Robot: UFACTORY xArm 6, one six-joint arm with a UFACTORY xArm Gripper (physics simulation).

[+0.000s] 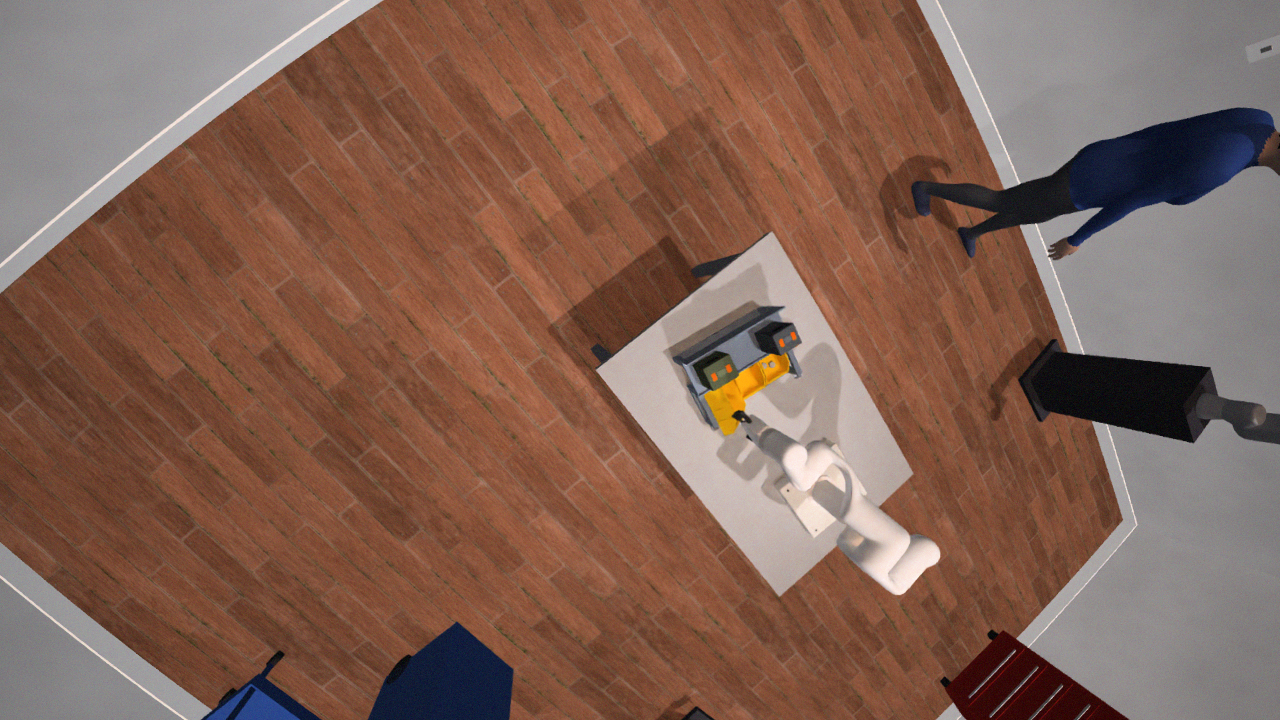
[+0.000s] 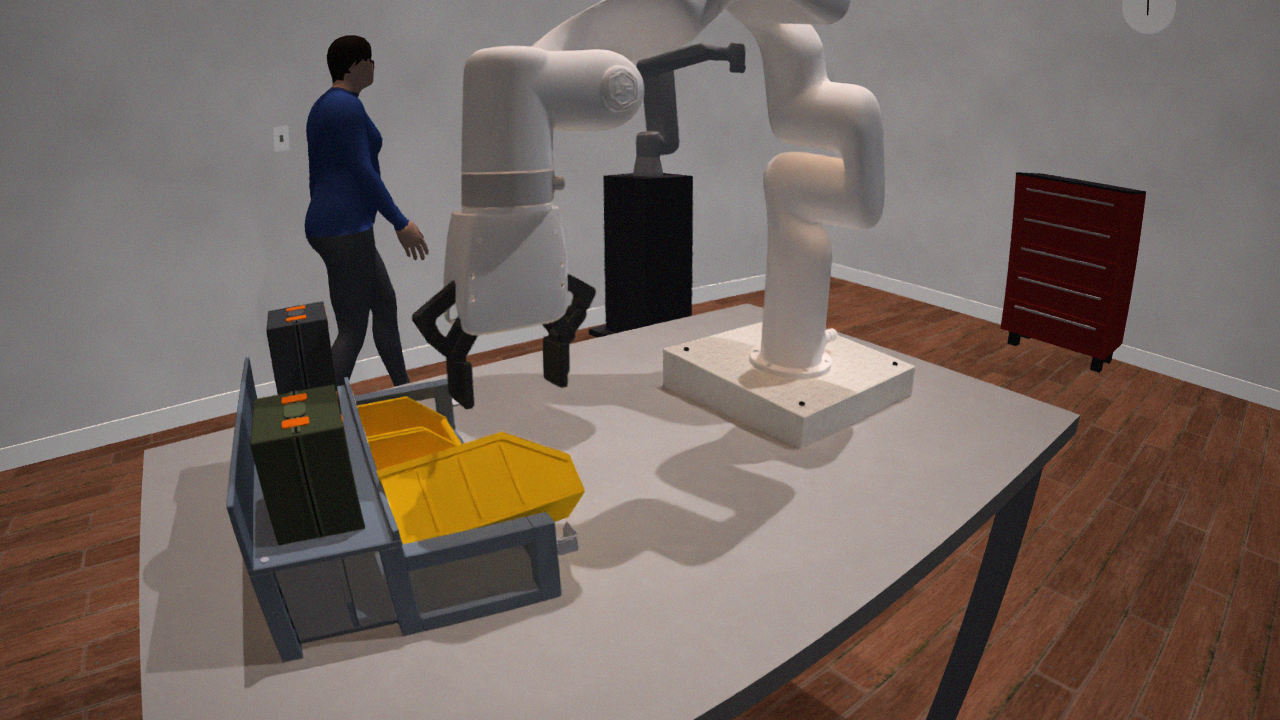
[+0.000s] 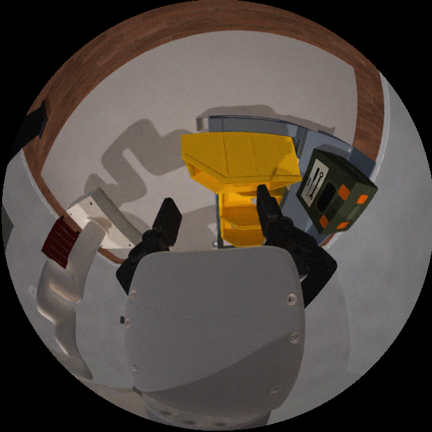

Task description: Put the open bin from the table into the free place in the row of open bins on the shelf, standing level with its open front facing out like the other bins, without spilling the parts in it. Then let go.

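Places are measured from the arm's base along level axes (x left, y ahead, z down), in millimetres.
Pixels of known places: gripper, fingertip midpoint: [image 1: 742, 423] [image 2: 510, 393]; arm's base at its link origin: [image 1: 820, 490] [image 2: 790, 362].
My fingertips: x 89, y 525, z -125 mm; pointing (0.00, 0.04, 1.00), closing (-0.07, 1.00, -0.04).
Note:
For each thing: its top centre in the pictures, then the offset to it from my fingertips. "pt": a spot on its surface instead. Level surfaces: height alone.
- yellow open bin at its top centre: [image 2: 469, 430] [image 1: 736, 409] dx -19, dy +35, dz +32 mm
- grey-blue shelf at a spot on its surface: [image 2: 474, 535] pt dx +46, dy +76, dz +94 mm
- dark green case at its top centre: [image 2: 294, 409] [image 1: 721, 372] dx -49, dy +188, dz -20 mm
- black case at its top centre: [image 2: 295, 312] [image 1: 787, 339] dx -273, dy +127, dz -45 mm
- table at its surface level: dz +179 mm
A yellow open bin [image 1: 723, 410] [image 2: 487, 483] [image 3: 240, 155] lies tilted, a broad side wall facing up, at one end of the row on the grey-blue shelf [image 2: 474, 535] [image 3: 245, 123]. Its narrower end sticks out past the shelf front. Other yellow bins stand beside it: one [image 1: 750, 383] [image 3: 240, 207] next to it and one [image 1: 775, 367] [image 3: 242, 236] farther along. Small parts show in the row; the inside of the tilted bin is mostly hidden. My gripper [image 1: 745, 427] [image 2: 508, 385] [image 3: 214, 201] is open and empty, above and in front of the bins, with its fingers apart from the tilted bin.
A dark green case [image 1: 718, 374] [image 2: 308, 474] [image 3: 327, 200] and a black case [image 1: 771, 338] [image 2: 299, 349] stand on the shelf's rear part, behind the bins. My base block [image 2: 787, 385] is on the table [image 2: 850, 537]. A person in blue [image 1: 1154, 170] [image 2: 344, 170] stands beyond the table.

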